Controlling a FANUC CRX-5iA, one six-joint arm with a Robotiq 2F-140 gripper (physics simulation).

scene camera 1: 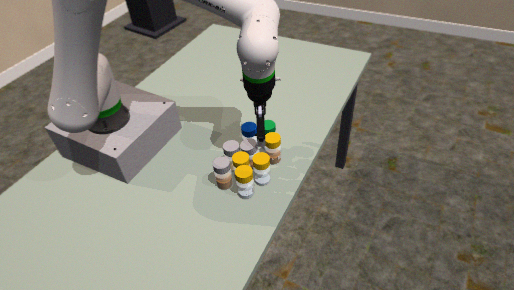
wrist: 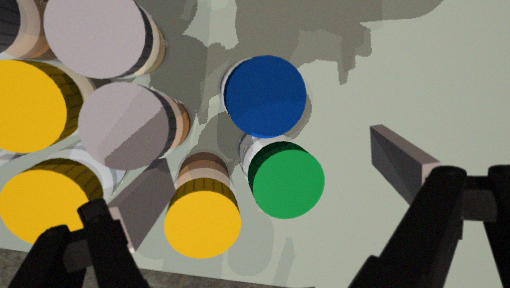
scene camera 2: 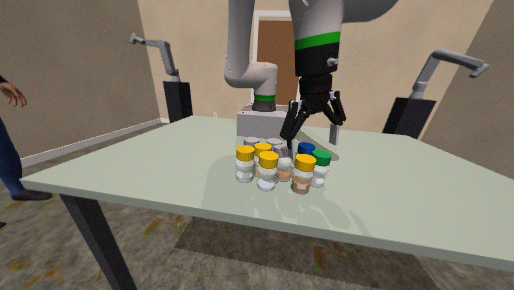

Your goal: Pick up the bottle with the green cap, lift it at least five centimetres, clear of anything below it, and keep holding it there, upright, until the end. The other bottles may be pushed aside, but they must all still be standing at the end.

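Seen in the pictures: gripper, between the fingertips: (wrist: 267,160) (scene camera 2: 313,150); arm's base, origin of its link: (scene camera 1: 108,119) (scene camera 2: 263,109).
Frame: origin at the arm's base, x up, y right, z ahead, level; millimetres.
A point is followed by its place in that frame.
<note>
The green-capped bottle (scene camera 1: 270,126) {x -32, y -284, z 493 mm} (scene camera 2: 321,158) {x -34, y -283, z 507 mm} (wrist: 288,183) {x -31, y -285, z 478 mm} stands upright on the table. The blue-capped bottle (scene camera 1: 249,128) {x -32, y -239, z 436 mm} (scene camera 2: 306,148) {x -32, y -244, z 455 mm} (wrist: 265,96) {x -31, y -244, z 428 mm} stands right beside it. A yellow-capped bottle (scene camera 1: 273,140) {x -32, y -230, z 539 mm} (scene camera 2: 305,162) {x -31, y -238, z 554 mm} (wrist: 202,224) {x -31, y -238, z 528 mm} stands close on its other side. My gripper (scene camera 1: 261,137) {x -30, y -263, z 468 mm} (scene camera 2: 311,143) {x -30, y -263, z 468 mm} (wrist: 267,160) {x -30, y -263, z 468 mm} is wide open, pointing down, holding nothing. In the wrist view the green cap and this yellow cap show between the fingers. The left finger there is between this yellow cap and another yellow-capped bottle (wrist: 42,205) {x -31, y -138, z 547 mm}. The exact fingertip height is hard to tell.
A grey-capped bottle (scene camera 1: 248,145) {x -28, y -165, z 484 mm} (wrist: 122,125) {x -28, y -168, z 478 mm} stands near the left finger. More bottles with yellow caps (scene camera 1: 244,174) {x -31, y -58, z 543 mm} (scene camera 2: 245,153) {x -34, y -75, z 558 mm} and grey caps (scene camera 1: 222,165) {x -31, y -53, z 463 mm} stand upright beyond. The table (scene camera 1: 125,230) {x -136, y 241, z 302 mm} (scene camera 2: 125,175) {x -136, y 282, z 642 mm} has its edge beside the group. The robot's base block (scene camera 1: 150,135) {x -46, y -47, z 145 mm} (scene camera 2: 257,123) {x -54, y -3, z 150 mm} is behind.
</note>
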